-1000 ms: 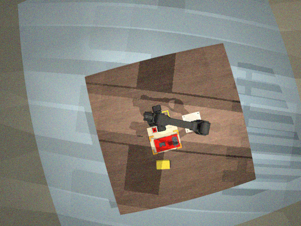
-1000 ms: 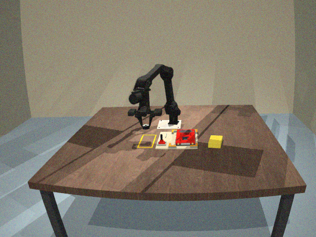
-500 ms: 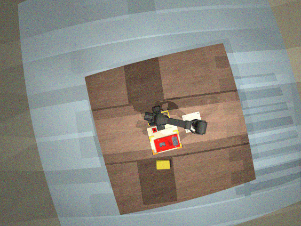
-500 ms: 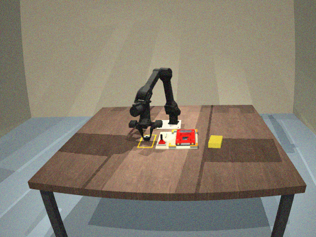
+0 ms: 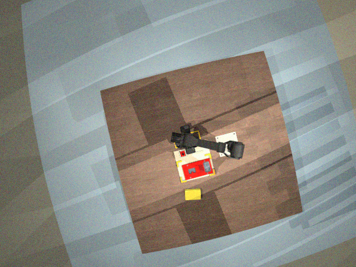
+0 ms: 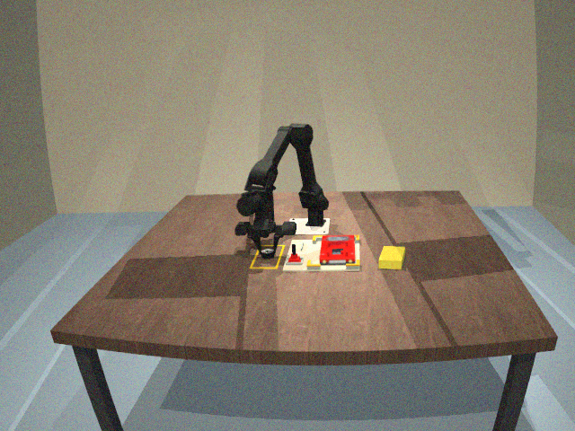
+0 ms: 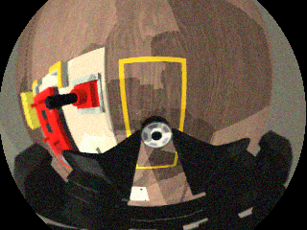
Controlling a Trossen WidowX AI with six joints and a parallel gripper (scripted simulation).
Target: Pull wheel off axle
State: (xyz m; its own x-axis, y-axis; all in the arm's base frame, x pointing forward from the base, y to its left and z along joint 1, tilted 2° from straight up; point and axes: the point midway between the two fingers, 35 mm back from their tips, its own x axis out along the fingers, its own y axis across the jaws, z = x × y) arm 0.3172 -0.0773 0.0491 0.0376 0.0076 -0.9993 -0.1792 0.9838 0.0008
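Right now my gripper tip is right at the wheel. The rest, counted from my gripper tip: yellow block: 2 cm behind, 40 cm to the left, 1 cm above; upright axle: 3 cm ahead, 10 cm to the left, 3 cm above.
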